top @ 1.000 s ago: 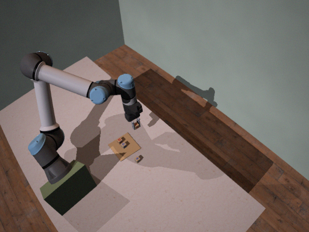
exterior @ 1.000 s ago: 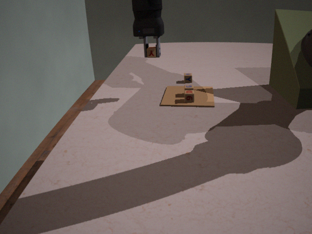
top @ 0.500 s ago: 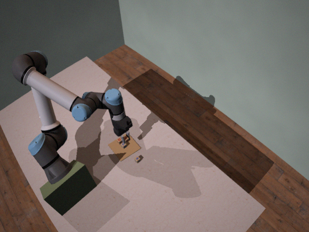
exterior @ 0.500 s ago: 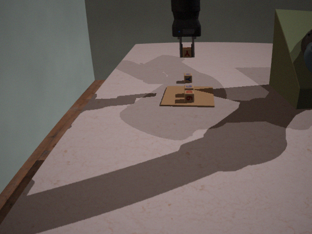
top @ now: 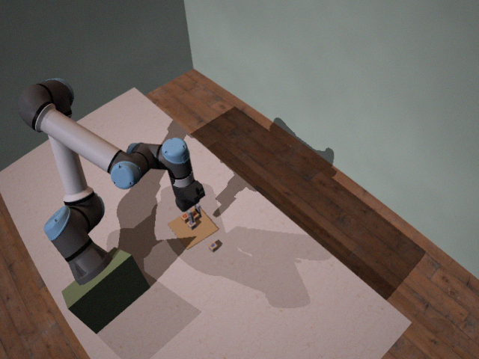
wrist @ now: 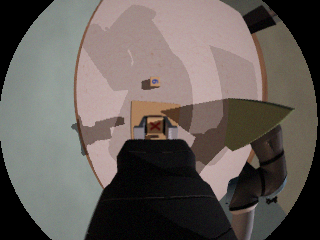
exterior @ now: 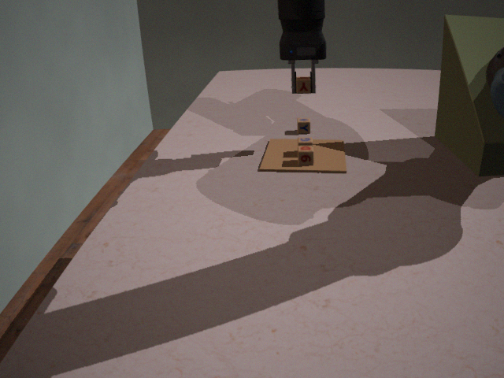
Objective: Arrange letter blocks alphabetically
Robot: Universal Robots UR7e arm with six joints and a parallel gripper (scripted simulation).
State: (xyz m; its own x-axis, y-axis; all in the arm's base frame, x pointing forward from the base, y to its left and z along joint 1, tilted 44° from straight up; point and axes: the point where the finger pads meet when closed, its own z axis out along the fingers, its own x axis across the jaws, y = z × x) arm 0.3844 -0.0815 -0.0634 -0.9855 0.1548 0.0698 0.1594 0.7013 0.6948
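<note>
Now: the tan mat 12 cm below my hand, 4 cm to the left of it and 1 cm ahead of it.
</note>
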